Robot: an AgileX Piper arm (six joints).
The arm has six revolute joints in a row. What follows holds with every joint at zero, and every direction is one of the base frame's. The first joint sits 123.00 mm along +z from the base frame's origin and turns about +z. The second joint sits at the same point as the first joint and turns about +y. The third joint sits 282.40 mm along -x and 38.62 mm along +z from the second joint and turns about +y. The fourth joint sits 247.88 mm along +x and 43.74 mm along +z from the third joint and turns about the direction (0.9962, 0, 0.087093). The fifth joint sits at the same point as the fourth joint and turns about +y. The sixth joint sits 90.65 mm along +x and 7.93 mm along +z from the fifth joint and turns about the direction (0.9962, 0, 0.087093). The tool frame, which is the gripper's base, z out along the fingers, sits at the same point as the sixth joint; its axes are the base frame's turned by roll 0.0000, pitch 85.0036 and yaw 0.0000 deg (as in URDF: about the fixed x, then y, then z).
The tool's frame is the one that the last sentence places.
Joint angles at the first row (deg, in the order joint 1, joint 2, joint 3, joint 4, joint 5, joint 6):
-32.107 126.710 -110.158 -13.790 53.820 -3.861
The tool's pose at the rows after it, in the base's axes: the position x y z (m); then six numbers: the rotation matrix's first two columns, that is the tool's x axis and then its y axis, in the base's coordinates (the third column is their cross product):
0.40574 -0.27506 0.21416 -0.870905 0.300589 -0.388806 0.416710 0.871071 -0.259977
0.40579 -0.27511 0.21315 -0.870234 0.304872 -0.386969 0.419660 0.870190 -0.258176
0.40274 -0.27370 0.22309 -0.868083 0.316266 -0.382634 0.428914 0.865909 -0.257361
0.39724 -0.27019 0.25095 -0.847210 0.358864 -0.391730 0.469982 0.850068 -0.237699
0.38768 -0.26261 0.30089 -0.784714 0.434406 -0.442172 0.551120 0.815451 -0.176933
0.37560 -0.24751 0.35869 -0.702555 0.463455 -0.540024 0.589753 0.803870 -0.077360
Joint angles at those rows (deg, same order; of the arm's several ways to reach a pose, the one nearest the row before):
-32.107 127.097 -110.160 -13.790 53.076 -3.861
-32.107 127.207 -110.156 -13.790 53.144 -3.637
-32.107 126.229 -110.717 -13.790 55.068 -3.379
-32.107 124.196 -113.496 -13.013 59.935 -1.975
-32.191 120.965 -119.093 -10.829 66.715 1.390
-32.185 116.683 -124.481 -6.305 70.321 3.169

